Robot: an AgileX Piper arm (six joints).
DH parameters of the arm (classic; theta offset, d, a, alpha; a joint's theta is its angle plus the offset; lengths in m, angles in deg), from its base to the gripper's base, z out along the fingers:
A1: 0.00 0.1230 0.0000 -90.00
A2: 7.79 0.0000 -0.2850 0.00
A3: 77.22 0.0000 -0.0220 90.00
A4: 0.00 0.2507 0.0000 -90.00
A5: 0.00 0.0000 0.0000 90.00
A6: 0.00 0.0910 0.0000 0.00
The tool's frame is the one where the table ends.
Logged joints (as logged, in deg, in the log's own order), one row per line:
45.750 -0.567 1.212 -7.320 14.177 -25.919
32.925 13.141 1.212 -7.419 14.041 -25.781
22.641 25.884 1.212 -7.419 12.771 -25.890
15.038 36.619 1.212 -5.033 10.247 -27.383
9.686 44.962 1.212 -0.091 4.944 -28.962
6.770 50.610 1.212 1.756 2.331 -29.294
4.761 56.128 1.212 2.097 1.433 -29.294
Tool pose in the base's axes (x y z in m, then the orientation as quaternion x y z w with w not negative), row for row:
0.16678 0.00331 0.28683 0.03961 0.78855 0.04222 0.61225
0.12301 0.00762 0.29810 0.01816 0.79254 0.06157 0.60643
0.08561 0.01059 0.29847 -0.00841 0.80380 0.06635 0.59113
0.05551 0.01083 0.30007 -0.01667 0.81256 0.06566 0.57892
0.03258 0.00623 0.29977 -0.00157 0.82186 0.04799 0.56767
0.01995 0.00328 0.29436 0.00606 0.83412 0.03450 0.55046
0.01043 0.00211 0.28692 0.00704 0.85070 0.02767 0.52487
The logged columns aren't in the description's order. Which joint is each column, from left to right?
Columns, left to right: A2, A5, A1, A6, A4, A3.
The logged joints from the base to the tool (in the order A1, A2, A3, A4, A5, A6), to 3 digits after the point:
1.212 45.750 -25.919 14.177 -0.567 -7.320
1.212 32.925 -25.781 14.041 13.141 -7.419
1.212 22.641 -25.890 12.771 25.884 -7.419
1.212 15.038 -27.383 10.247 36.619 -5.033
1.212 9.686 -28.962 4.944 44.962 -0.091
1.212 6.770 -29.294 2.331 50.610 1.756
1.212 4.761 -29.294 1.433 56.128 2.097

